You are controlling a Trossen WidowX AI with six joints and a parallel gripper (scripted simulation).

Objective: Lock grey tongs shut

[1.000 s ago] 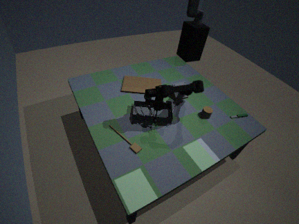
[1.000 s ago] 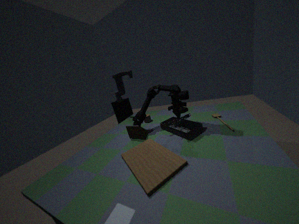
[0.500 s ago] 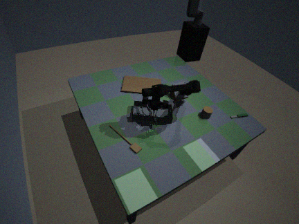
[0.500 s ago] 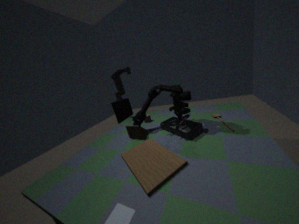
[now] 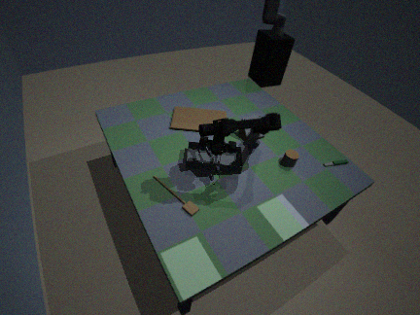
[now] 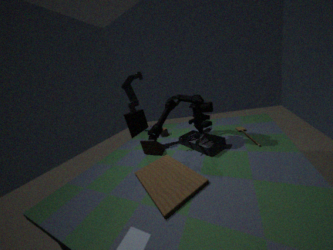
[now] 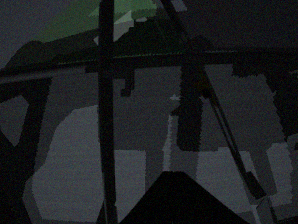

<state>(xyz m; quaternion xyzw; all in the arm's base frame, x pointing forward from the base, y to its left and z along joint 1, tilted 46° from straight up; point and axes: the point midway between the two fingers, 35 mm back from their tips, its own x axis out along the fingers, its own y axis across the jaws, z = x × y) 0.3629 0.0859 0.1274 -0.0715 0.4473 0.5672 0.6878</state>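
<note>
Right now my gripper tip is 1 cm past the roasting tin, 3 cm to the left of it and 4 cm above it. Round my gripper tip: wooden board (8 cm behind, 39 cm to the right, 6 cm below); then small brown cylinder (43 cm behind, 13 cm to the left, 4 cm below).
</note>
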